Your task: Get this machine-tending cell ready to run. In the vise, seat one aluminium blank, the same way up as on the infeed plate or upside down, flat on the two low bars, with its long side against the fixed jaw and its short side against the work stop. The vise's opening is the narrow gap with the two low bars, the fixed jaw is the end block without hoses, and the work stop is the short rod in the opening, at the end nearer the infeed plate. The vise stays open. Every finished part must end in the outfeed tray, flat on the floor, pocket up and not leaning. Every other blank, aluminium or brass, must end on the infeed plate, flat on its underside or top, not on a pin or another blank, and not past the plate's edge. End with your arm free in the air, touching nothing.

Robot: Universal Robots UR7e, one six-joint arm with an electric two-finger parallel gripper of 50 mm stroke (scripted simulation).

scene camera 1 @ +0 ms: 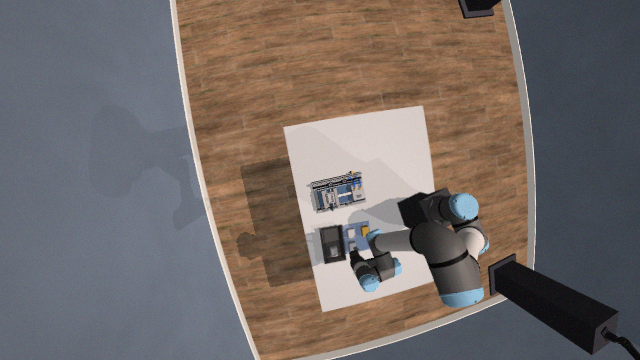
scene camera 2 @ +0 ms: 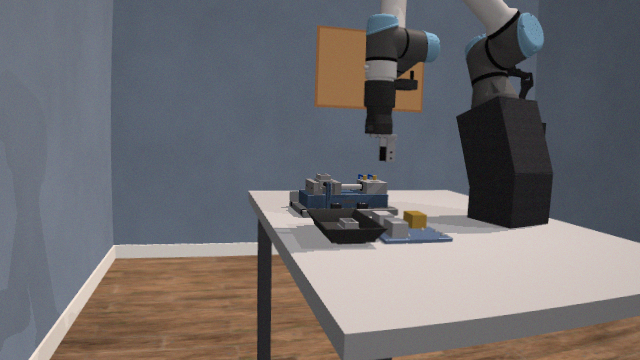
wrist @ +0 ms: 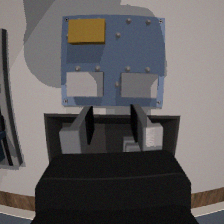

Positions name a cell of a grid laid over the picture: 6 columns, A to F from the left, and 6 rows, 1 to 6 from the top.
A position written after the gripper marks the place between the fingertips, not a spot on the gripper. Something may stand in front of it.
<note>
In view: the gripper (scene camera 2: D3), a brass blank (wrist: C1) and a vise (scene camera 2: D4).
The gripper also shows in the wrist view (wrist: D4).
</note>
